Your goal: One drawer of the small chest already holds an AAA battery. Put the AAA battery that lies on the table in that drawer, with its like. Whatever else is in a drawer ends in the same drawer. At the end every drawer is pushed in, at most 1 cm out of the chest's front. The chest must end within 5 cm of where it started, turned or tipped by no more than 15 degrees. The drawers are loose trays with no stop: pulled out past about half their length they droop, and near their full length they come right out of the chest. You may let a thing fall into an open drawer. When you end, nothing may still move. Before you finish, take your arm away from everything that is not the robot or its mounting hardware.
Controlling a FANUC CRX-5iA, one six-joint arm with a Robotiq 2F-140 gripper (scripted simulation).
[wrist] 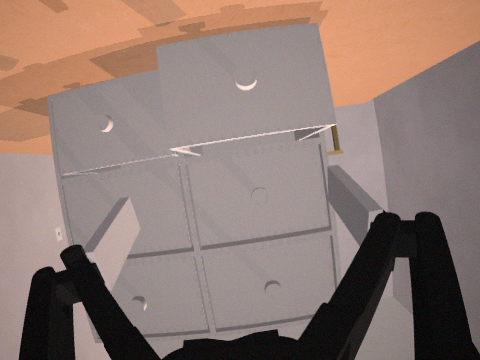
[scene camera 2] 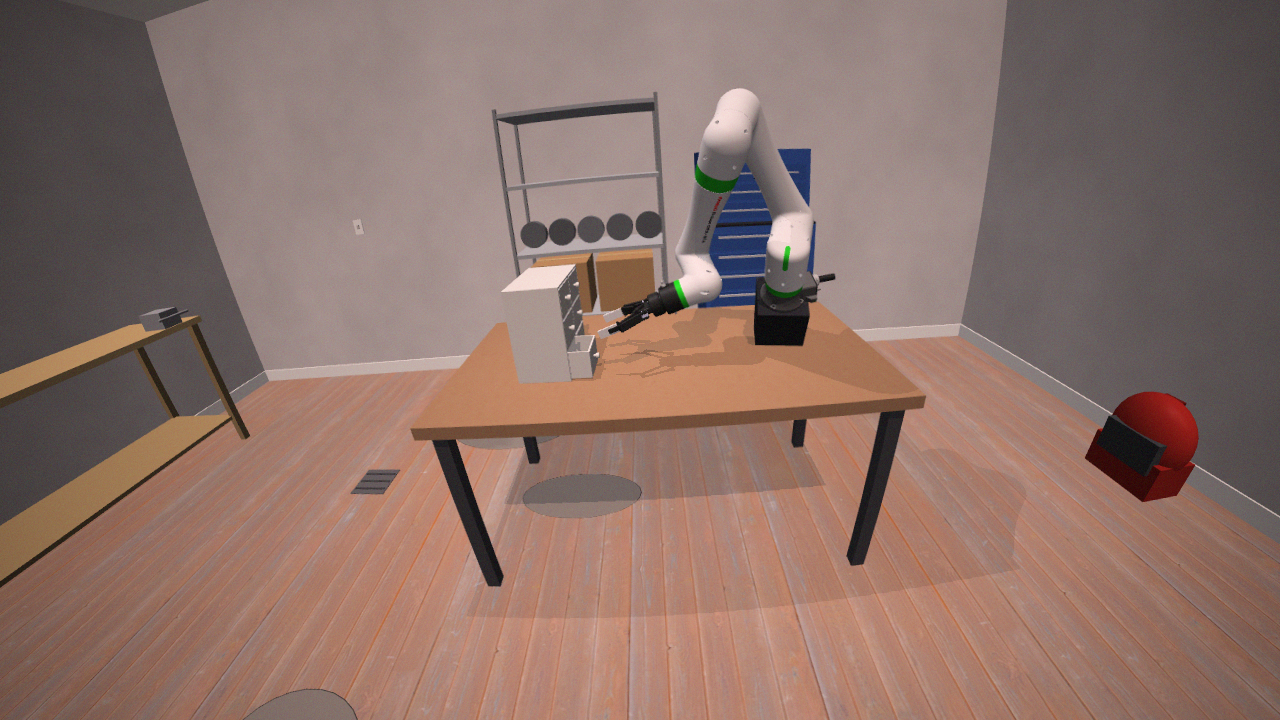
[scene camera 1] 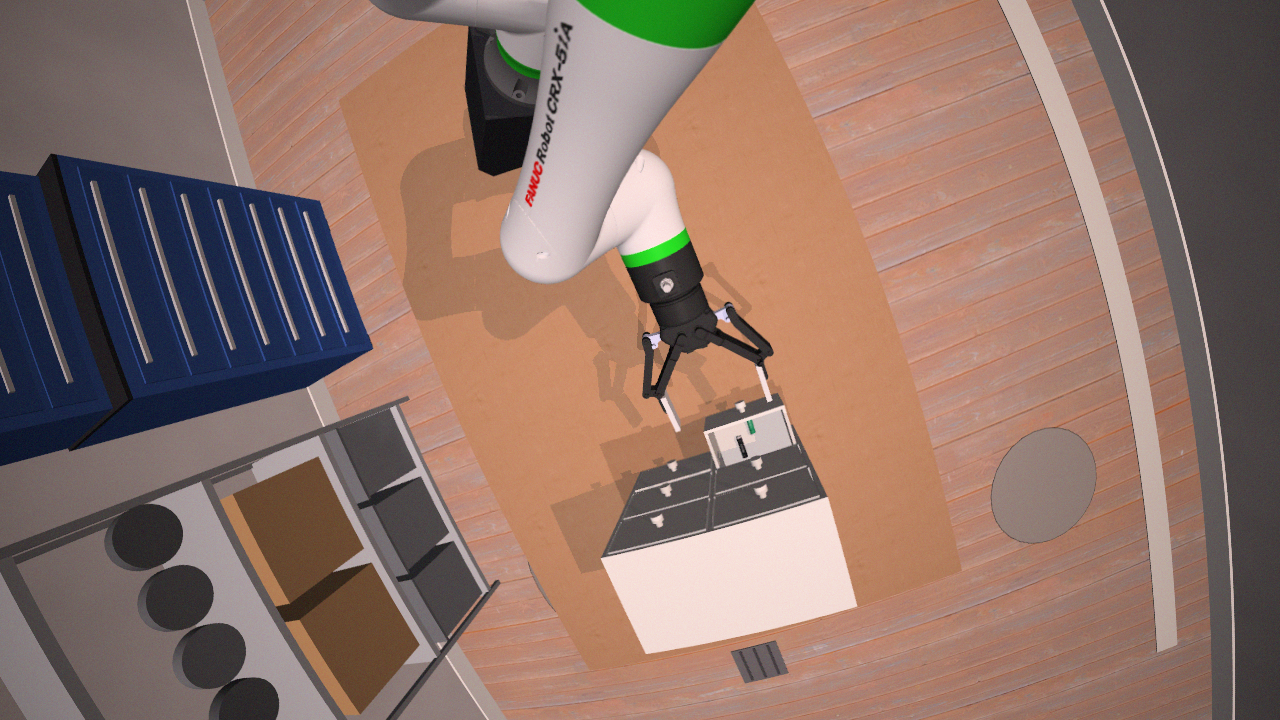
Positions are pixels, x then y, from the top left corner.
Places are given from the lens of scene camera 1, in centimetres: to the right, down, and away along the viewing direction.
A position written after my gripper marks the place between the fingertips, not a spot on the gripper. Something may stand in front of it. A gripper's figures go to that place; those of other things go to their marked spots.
my gripper (scene camera 1: 722,411): 13, 8, 71
small white chest (scene camera 1: 784,567): 19, 27, 55
